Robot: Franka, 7 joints.
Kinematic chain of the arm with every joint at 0, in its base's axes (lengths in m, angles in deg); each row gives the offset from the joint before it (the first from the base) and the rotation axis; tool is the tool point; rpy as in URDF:
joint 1: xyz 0 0 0.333 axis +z
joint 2: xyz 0 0 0 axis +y
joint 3: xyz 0 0 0.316 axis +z
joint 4: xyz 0.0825 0 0 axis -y
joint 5: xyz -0.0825 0 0.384 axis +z
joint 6: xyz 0 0 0 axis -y
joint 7: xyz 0.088 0 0 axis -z
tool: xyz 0 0 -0.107 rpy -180 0 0
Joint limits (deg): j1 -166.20..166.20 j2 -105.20..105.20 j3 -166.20..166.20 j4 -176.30..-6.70 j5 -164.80..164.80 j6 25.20..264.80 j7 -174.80..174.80
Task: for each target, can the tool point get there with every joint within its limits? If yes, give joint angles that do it. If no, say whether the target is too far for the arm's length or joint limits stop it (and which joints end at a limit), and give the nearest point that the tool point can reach.
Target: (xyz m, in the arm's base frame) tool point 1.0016 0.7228 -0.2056
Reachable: no: too far | nearest point 0.6377 0.4602 -0.0099 | short by 0.490 m
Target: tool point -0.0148 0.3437 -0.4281
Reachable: no: joint limits stop it (at a limit: joint 2) | nearest point -0.0145 0.3366 -0.3581 | short by 0.070 m
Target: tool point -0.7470 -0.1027 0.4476
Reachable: yes | joints 57.16 -85.84 78.89 -79.99 108.91 125.96 39.25
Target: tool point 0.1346 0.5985 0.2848
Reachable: yes | joints 76.15 52.36 -11.28 -64.04 -136.03 245.24 -143.30
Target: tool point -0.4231 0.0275 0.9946
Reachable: yes | joints -43.04 -63.63 -24.45 -74.36 -136.04 102.32 -115.99
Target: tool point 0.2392 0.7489 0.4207
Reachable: yes | joints 111.69 64.35 -67.81 -65.93 -43.03 129.47 -73.89
